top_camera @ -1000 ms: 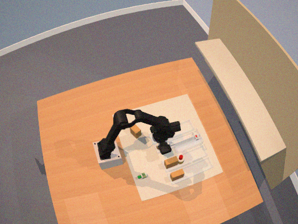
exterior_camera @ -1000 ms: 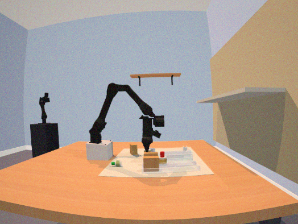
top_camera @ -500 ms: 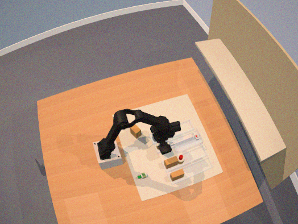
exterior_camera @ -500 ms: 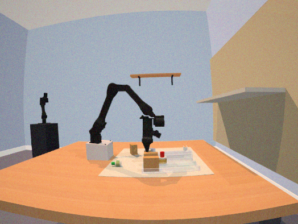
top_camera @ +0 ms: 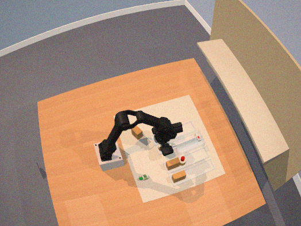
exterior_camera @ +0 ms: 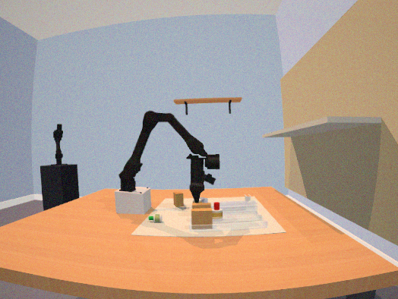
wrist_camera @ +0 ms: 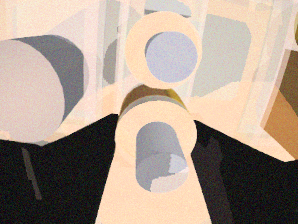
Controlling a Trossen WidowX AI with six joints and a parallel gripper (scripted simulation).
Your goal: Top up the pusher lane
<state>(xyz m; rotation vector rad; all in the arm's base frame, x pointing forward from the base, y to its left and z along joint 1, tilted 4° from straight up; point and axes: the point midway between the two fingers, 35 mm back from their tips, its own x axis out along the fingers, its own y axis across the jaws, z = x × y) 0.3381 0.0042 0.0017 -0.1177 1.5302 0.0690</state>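
Now: the grey can 80 mm to the left of my gripper tip and 20 mm below it. The rest, counted from my gripper tip: clear pusher lane (150 mm ahead, 10 mm to the right, 30 mm below).
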